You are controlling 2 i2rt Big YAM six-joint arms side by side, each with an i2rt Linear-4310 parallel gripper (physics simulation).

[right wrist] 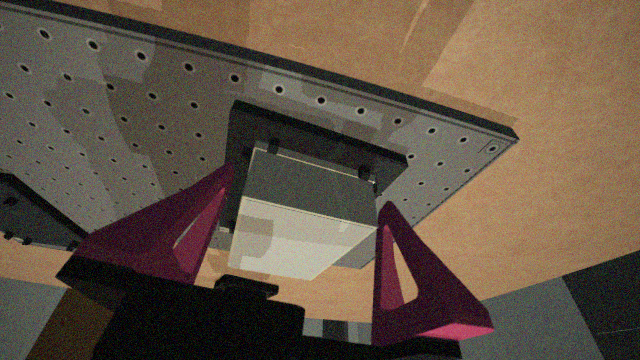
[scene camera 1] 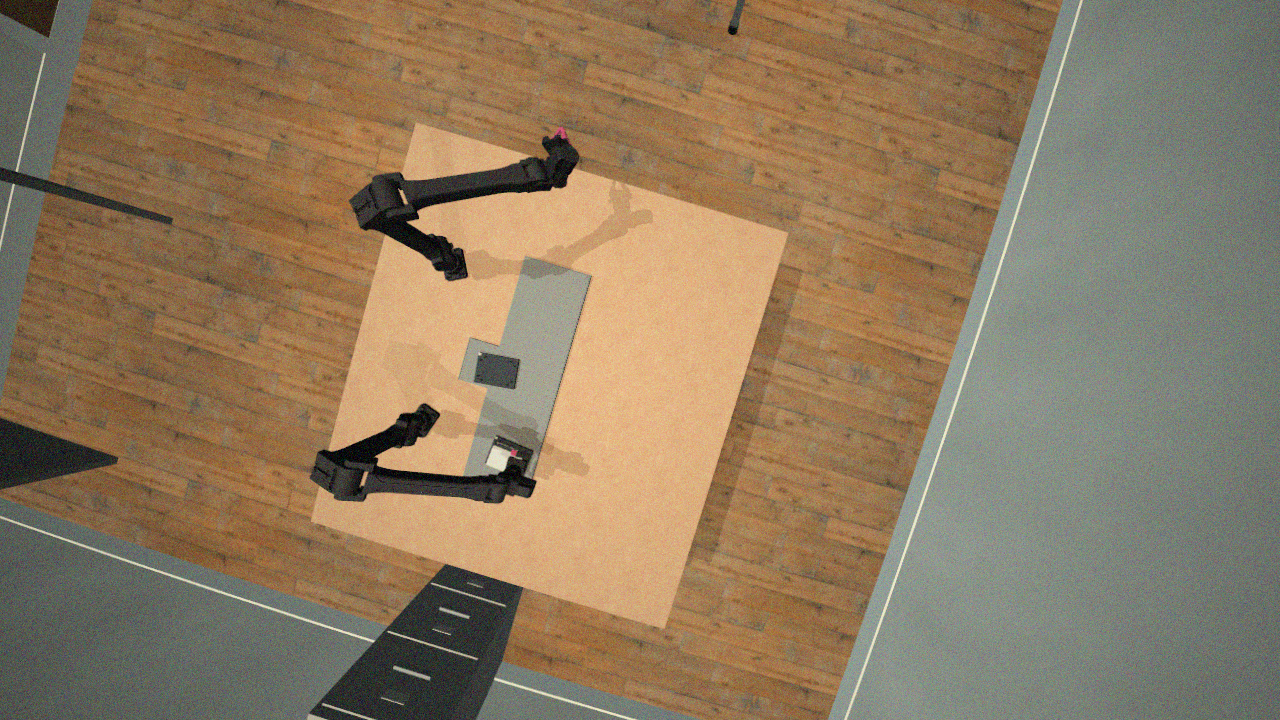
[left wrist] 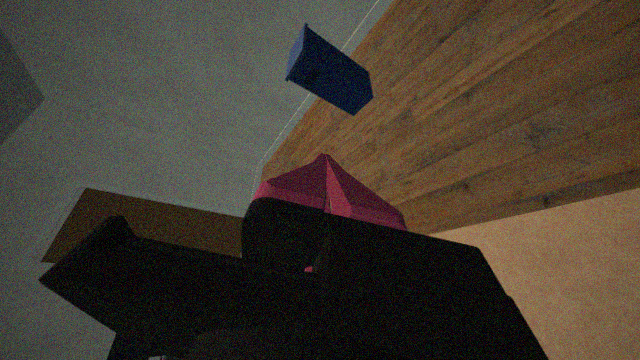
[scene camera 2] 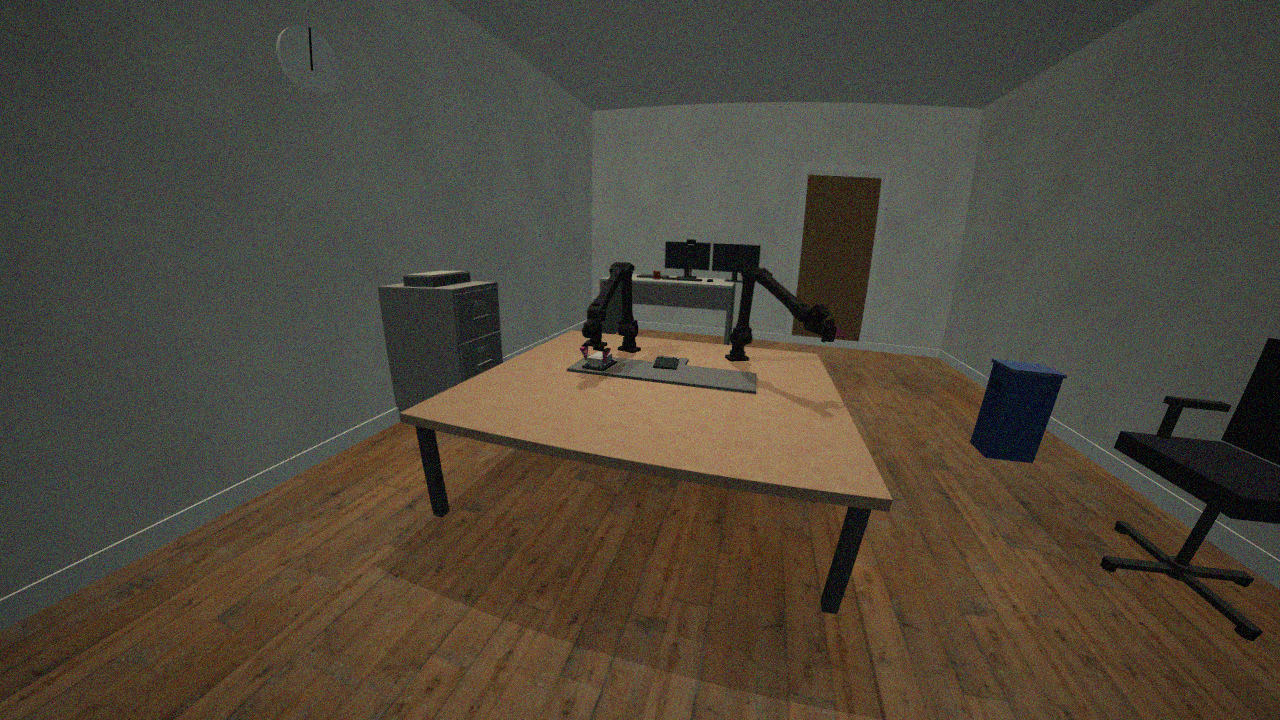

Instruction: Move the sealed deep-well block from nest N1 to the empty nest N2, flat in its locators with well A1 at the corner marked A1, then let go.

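Places are measured from the left arm's base along level axes (x down, y ahead, z right), in centimetres.
Pixels of known places: left gripper, fingertip midpoint: [scene camera 1: 561, 127] [left wrist: 322, 162] [scene camera 2: 845, 336]; right gripper, fingertip midpoint: [right wrist: 310, 188] [scene camera 1: 521, 464] [scene camera 2: 594, 361]; left arm's base at its link origin: [scene camera 1: 455, 264] [scene camera 2: 736, 358]; right arm's base at its link origin: [right wrist: 246, 284] [scene camera 1: 424, 420] [scene camera 2: 629, 350].
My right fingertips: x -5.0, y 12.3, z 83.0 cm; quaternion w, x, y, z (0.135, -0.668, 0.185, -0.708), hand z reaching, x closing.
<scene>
Ahead of a thing's pixels: the offset from my right fingertips to its top centre. "spot": to the spot under its first point. Level surfaces: height alone.
The sealed deep-well block @(dx -1.7, dy -5.4, dz -3.1 cm) [scene camera 1: 498, 456] [right wrist: 300, 225], pale-topped with grey sides, sits in the black nest N1 @(dx +1.5, dy -5.4, dz -3.1 cm) [right wrist: 310, 140] near one end of the grey plate. My right gripper [scene camera 1: 513, 453] [scene camera 2: 596, 354] [right wrist: 310, 188] is open, its pink fingers on either side of the block, nothing gripped. The right fingertip in the right wrist view looks close to the block; contact cannot be told. The dark nest N2 @(dx +1.5, dy -3.4, dz -38.0 cm) [scene camera 1: 496, 369] [scene camera 2: 665, 362] is empty, near the plate's middle; its edge @(spot: dx +2.5, dy -3.2, dz -34.2 cm) [right wrist: 30, 215] shows in the right wrist view. My left gripper [scene camera 1: 561, 133] [left wrist: 322, 162] is shut and empty, far from both nests. The A1 marks are not readable.
The perforated grey plate @(dx +3.7 cm) [scene camera 1: 547, 326] [scene camera 2: 716, 379] [right wrist: 65, 105] lies on the wooden table @(dx +5.0 cm) [scene camera 1: 662, 376] [scene camera 2: 626, 420]. A blue bin [scene camera 2: 1017, 410] [left wrist: 332, 72] stands on the floor, and a grey drawer cabinet [scene camera 2: 420, 344] stands beyond the table's left side in scene camera 2.
</scene>
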